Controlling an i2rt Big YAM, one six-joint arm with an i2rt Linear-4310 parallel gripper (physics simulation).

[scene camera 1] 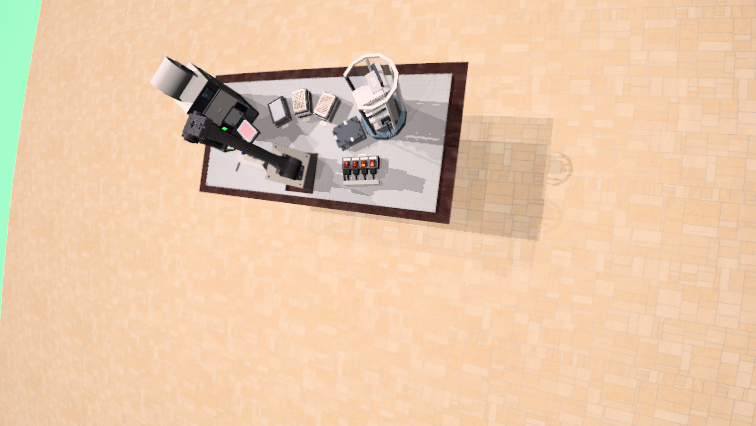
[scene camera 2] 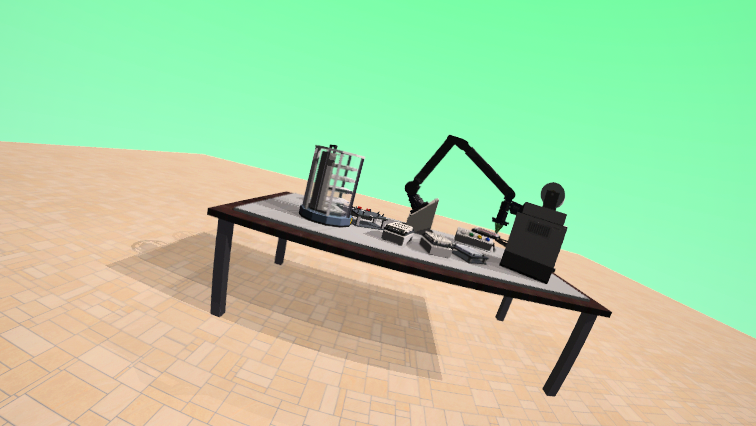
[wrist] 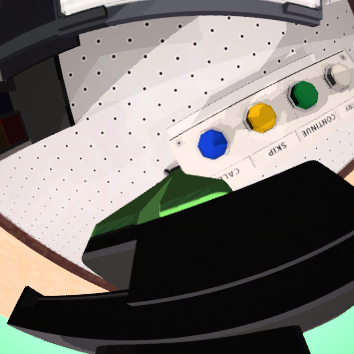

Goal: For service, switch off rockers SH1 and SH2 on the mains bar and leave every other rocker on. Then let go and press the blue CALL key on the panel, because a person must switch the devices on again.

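Frame: origin at the arm's base, x back, y right, z up, level; millimetres.
Seen in the pictures: gripper, fingertip midpoint: (scene camera 1: 235, 149) (wrist: 179, 176); arm's base, link origin: (scene camera 1: 291, 170) (scene camera 2: 420, 208).
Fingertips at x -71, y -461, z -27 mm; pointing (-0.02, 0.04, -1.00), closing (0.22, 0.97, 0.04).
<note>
Offsets run from my fingertips to a thing's top centre.
The white key panel {dz -13, dx +37, dy +106 mm} (wrist: 281, 126) (scene camera 2: 474, 238) (scene camera 1: 252, 163) lies near the table's front edge. It carries a blue key {dz -22, dx +7, dy +34 mm} (wrist: 212, 144) over the label CALL, then a yellow key {dz -22, dx +12, dy +83 mm} (wrist: 261, 117) marked SKIP, a green key {dz -22, dx +18, dy +133 mm} (wrist: 305, 95) marked CONTINUE and a white key {dz -22, dx +23, dy +183 mm} (wrist: 338, 75). My gripper (wrist: 179, 176) (scene camera 2: 498, 227) is shut and empty. Its green tips point down close over the panel's CALL end, just short of the blue key. The mains bar (scene camera 1: 360, 180) (scene camera 2: 367, 214) lies far off past the arm's base. Its rockers {dz -44, dx -48, dy +841 mm} (scene camera 1: 360, 164) all glow red, and their labels are too small to read.
A dark box machine {dz +359, dx -251, dy -136 mm} (scene camera 2: 533, 243) (scene camera 1: 211, 101) with a reel stands right beside the panel. A pink grid plate {dz +31, dx -118, dy +90 mm} (scene camera 1: 247, 130) sits by it. Tube trays (scene camera 1: 301, 101) (scene camera 2: 397, 231), a dark block {dz -21, dx -208, dy +711 mm} (scene camera 1: 348, 132) and a round carousel rack {dz +247, dx -330, dy +890 mm} (scene camera 2: 325, 217) (scene camera 1: 393, 129) stand farther along. The table edge (wrist: 42, 251) is close.
</note>
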